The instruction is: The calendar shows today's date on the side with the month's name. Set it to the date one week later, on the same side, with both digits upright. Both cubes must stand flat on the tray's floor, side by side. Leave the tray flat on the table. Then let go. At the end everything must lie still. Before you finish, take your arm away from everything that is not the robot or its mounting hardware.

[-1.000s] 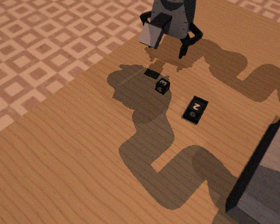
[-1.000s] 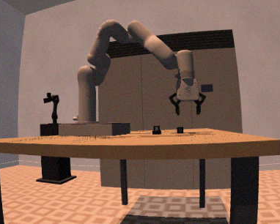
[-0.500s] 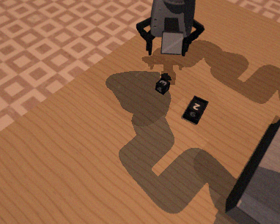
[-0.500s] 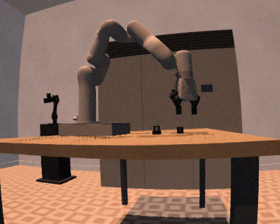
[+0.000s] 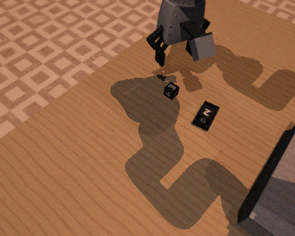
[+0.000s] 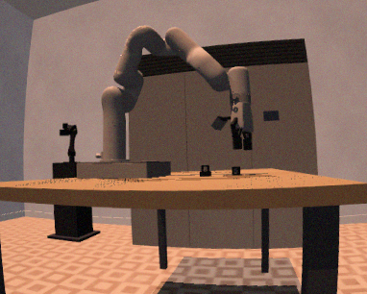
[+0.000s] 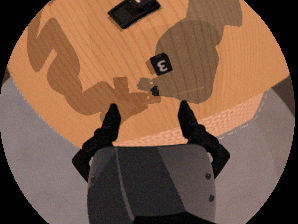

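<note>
Now: the black cube 30 mm behind my hand, 40 mm to the left of it and 80 mm below it. Also, from my hand: black digit cube (150 mm behind, 60 mm to the left, 70 mm below).
</note>
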